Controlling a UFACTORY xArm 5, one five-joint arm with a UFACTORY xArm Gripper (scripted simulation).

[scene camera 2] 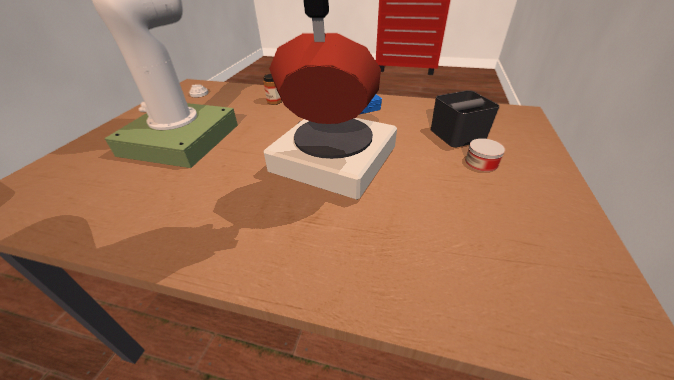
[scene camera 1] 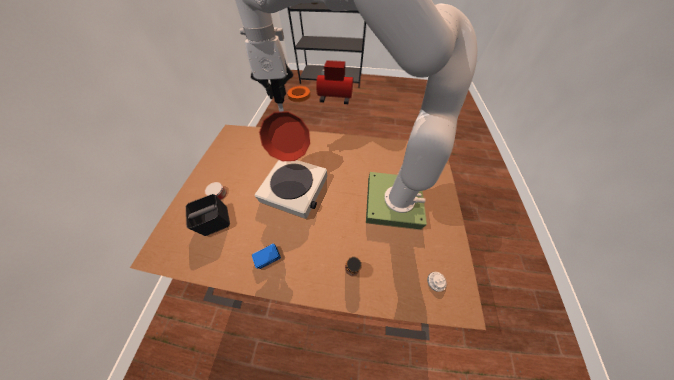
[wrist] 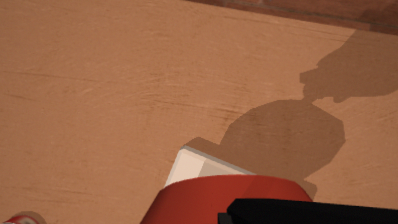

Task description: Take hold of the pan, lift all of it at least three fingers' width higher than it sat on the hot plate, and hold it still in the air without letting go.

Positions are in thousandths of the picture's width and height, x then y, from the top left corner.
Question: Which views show the black box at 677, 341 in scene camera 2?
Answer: Scene camera 2 and scene camera 1 only.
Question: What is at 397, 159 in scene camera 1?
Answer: My gripper.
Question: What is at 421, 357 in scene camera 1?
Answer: A red pan.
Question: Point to a black box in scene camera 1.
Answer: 287, 549
